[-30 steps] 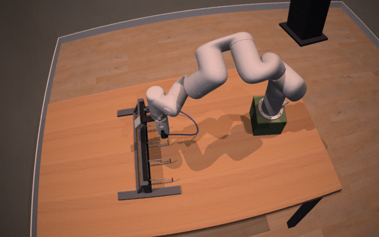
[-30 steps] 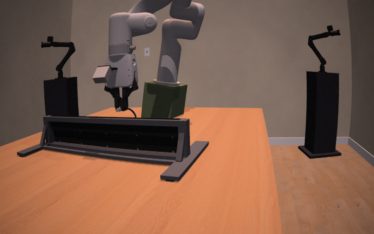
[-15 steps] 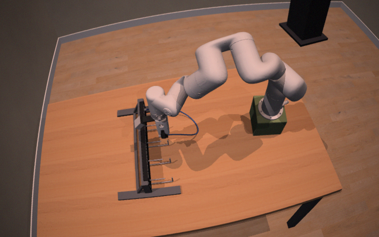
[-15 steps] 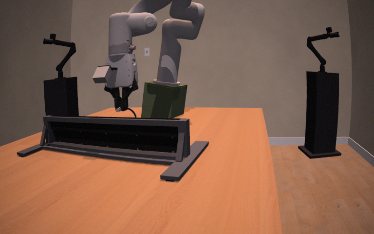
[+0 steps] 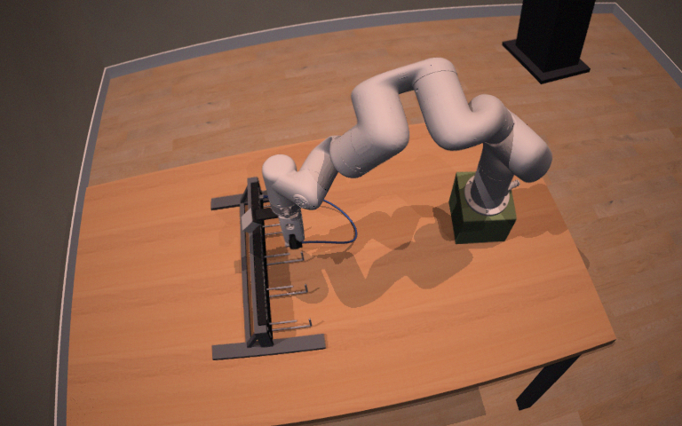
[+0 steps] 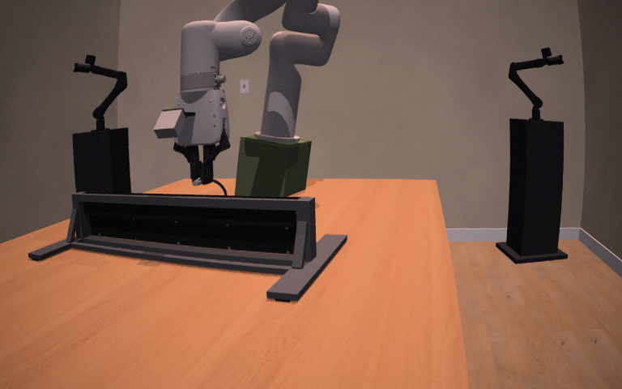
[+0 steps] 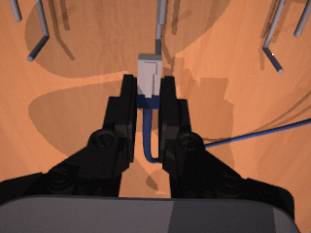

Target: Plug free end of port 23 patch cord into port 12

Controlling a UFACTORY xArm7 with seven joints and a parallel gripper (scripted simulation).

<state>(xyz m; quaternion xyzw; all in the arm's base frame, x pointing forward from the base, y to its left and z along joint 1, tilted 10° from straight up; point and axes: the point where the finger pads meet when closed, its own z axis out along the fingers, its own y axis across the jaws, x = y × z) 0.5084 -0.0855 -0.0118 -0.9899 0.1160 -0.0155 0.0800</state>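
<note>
The cord plug lies 2 cm ahead of my hand and 1 cm below it.
</note>
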